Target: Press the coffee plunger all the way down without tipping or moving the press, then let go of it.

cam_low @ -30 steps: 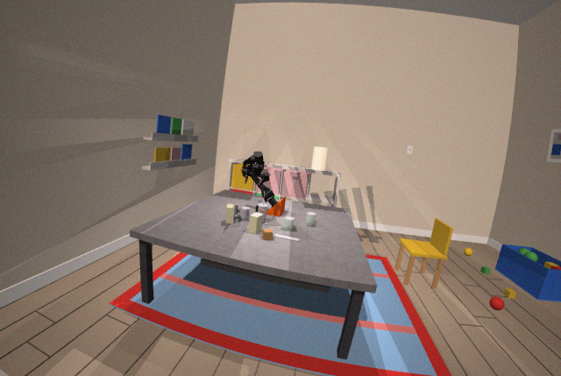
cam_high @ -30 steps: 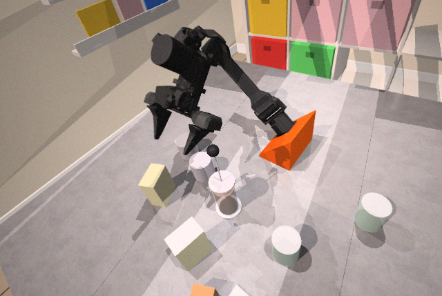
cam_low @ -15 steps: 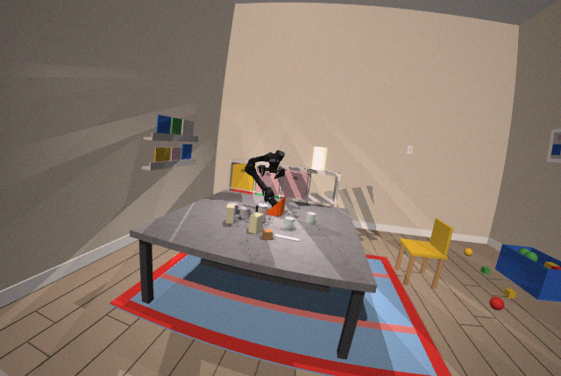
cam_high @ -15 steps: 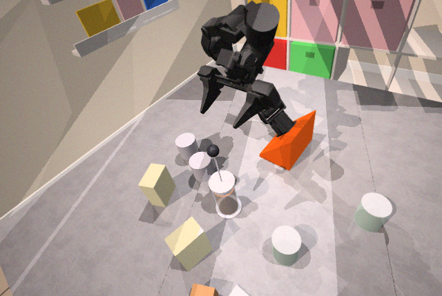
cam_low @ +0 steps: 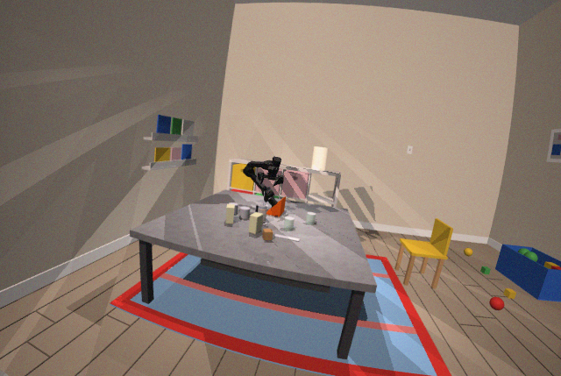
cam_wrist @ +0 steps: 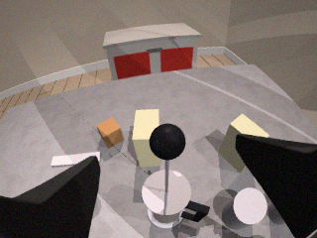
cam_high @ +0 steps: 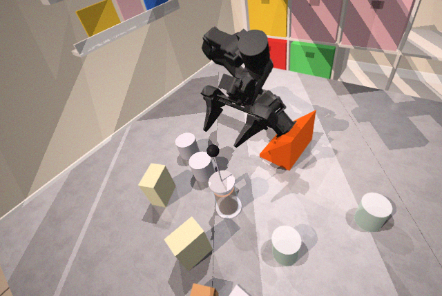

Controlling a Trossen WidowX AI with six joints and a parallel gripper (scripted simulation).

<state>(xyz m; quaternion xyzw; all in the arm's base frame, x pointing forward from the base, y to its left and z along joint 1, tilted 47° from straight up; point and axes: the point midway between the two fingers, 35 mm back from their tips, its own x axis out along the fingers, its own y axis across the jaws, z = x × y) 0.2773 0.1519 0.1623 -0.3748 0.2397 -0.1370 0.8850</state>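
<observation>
My gripper tip is 150 mm above the glass coffee press, 20 mm to the left of it and 10 mm short of it.
</observation>
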